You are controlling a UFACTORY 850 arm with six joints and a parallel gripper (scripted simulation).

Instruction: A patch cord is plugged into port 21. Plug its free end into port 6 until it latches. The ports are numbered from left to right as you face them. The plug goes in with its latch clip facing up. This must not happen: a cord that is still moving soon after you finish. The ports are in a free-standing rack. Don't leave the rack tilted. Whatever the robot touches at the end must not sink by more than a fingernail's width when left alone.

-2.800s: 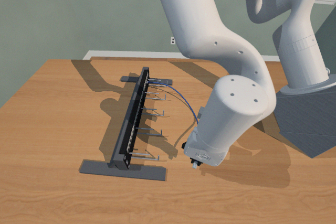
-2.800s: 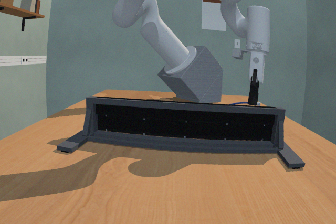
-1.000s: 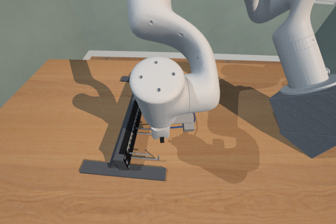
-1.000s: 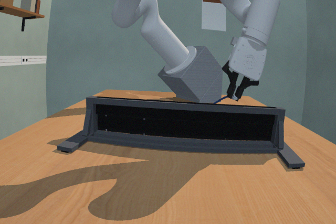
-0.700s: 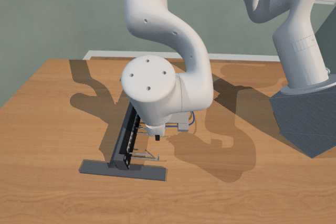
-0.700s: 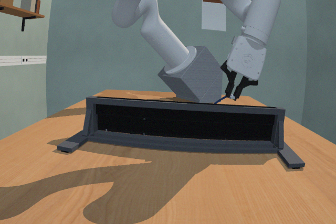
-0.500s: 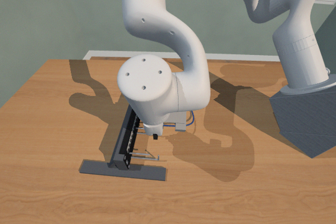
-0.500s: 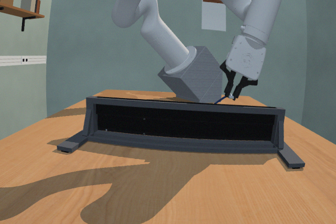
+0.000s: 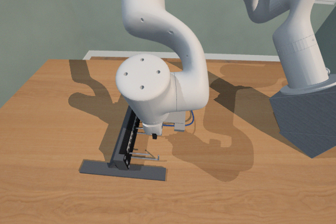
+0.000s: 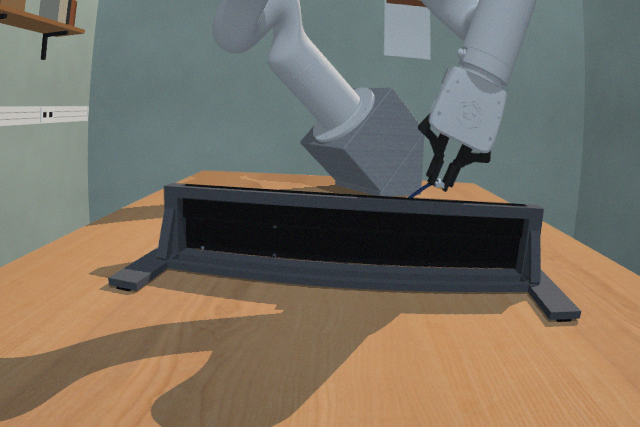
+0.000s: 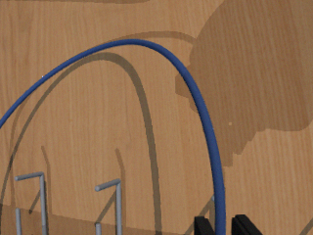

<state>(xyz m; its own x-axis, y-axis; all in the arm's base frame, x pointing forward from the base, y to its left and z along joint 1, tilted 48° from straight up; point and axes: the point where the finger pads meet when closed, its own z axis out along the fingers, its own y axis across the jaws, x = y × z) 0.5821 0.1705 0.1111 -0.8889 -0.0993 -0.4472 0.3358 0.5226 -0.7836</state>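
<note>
Right now the clear plug is 2 cm ahead of my hand, 1 cm to the right of it and 1 cm below it.
</note>
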